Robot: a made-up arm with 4 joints. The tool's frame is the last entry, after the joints.
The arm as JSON. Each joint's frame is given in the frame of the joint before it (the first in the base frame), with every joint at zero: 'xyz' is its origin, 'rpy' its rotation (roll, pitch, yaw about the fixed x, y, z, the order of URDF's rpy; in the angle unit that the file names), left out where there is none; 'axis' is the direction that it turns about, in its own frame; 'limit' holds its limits. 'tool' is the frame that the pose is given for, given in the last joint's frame.
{
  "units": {
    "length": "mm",
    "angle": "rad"
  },
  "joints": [
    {
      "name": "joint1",
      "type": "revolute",
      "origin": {
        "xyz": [
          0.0,
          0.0,
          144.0
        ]
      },
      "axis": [
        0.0,
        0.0,
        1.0
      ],
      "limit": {
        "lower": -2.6,
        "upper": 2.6
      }
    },
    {
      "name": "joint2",
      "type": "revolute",
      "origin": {
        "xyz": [
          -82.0,
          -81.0,
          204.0
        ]
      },
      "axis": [
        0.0,
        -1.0,
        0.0
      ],
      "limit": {
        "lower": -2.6,
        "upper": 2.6
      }
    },
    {
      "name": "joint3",
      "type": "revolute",
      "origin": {
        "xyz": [
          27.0,
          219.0,
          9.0
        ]
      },
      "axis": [
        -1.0,
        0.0,
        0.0
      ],
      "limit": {
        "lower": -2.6,
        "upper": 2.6
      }
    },
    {
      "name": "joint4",
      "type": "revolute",
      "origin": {
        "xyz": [
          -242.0,
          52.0,
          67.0
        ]
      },
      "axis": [
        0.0,
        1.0,
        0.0
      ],
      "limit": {
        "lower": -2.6,
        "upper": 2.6
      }
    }
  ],
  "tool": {
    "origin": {
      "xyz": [
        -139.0,
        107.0,
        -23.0
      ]
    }
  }
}
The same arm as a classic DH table. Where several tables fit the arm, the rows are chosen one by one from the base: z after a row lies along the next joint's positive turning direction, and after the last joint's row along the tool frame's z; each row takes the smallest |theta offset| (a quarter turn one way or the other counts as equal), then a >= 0, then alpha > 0; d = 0 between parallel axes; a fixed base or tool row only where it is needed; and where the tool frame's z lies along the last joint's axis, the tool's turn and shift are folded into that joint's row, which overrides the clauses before.
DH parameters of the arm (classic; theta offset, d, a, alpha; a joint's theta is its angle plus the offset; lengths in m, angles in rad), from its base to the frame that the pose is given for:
joint1: 0 0.348 -0.082 1.5708
joint2: 1.5708 -0.138 0.009 -1.5708
joint3: 0 0.215 0.067 -1.5708
joint4: -1.5708 0.159 0.139 -1.5708
tool (fixed): 3.1416 -0.023 0 0
Joint limits (rad, base to tool): -2.6..2.6 -2.6..2.6 -2.6..2.6 -2.6..2.6

